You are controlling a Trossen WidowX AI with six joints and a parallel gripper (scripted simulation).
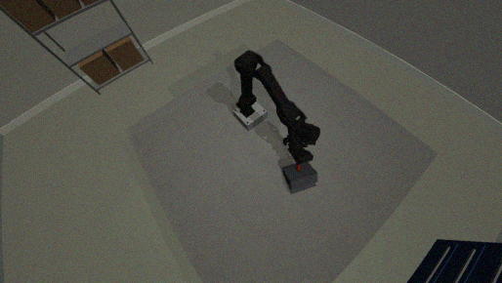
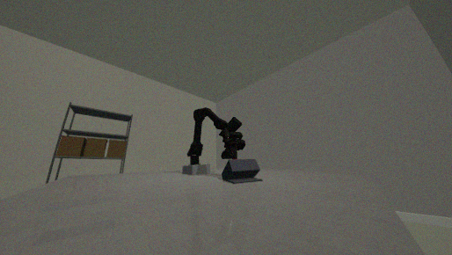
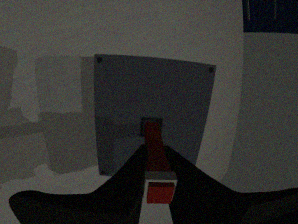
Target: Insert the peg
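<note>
My gripper tip is now 5 cm above the dark sloped panel, 4 cm short of it and 1 cm to the left of it. Round my gripper tip: red peg 1 cm behind, 1 cm above.
</note>
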